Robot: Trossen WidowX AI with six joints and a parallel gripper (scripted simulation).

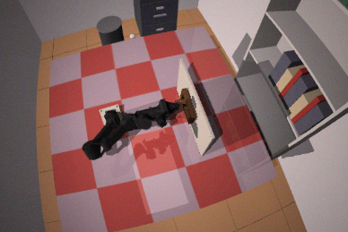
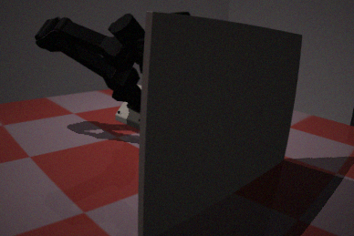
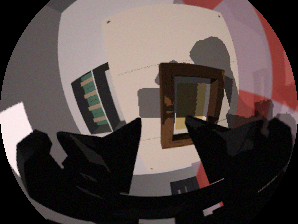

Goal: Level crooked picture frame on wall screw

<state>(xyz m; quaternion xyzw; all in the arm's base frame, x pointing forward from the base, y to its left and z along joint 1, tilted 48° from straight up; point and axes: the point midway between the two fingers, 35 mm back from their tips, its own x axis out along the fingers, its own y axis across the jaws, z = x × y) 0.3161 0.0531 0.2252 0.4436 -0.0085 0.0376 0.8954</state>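
Right now my gripper tip is 60 mm short of the brown picture frame, 60 mm above it and 20 mm to the right of it. Also, from my gripper tip: cream wall panel: 80 mm below, 70 mm ahead, 10 mm to the left.
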